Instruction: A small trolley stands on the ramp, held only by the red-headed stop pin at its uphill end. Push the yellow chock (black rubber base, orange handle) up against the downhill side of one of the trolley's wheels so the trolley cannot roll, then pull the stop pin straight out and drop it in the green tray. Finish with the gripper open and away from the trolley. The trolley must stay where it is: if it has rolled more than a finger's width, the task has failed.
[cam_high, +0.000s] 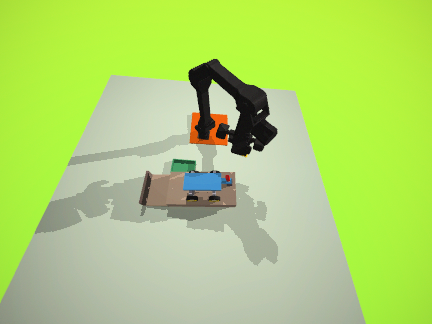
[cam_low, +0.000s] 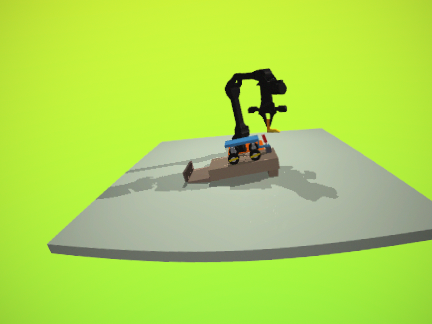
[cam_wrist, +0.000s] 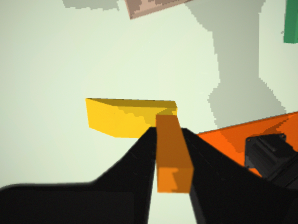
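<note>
My gripper tip is now 16 cm short of the blue trolley, 11 cm to the left of it and 6 cm above it. Round my gripper tip: yellow chock: 2 cm to the left, 1 cm below; then green tray: 23 cm to the right, 18 cm below, 5 cm ahead; then red-headed stop pin: 13 cm ahead, 5 cm below, 1 cm to the right.
</note>
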